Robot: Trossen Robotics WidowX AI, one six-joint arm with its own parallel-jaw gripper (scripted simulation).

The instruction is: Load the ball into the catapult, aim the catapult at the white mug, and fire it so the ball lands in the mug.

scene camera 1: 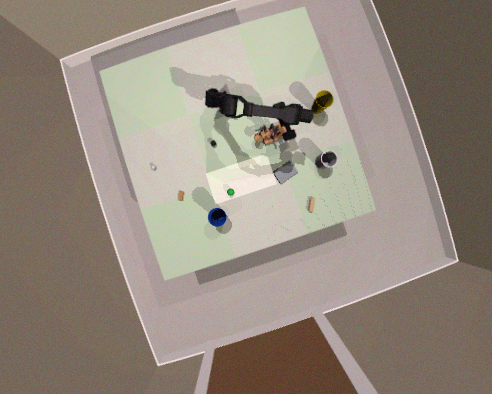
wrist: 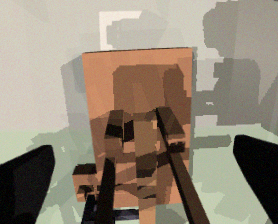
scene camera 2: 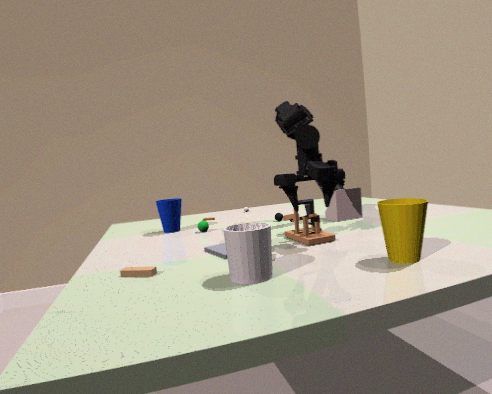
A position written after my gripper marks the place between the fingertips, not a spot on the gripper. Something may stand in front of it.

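There's a white mug (scene camera 2: 248,245) here and a yellow cup (scene camera 2: 403,220), along with my gripper (scene camera 2: 312,209), which is open and holding nothing. In the wrist view I can see my gripper (wrist: 145,149) too, but the white mug is out of frame in the wrist view, and the yellow cup is out of frame in the wrist view as well.
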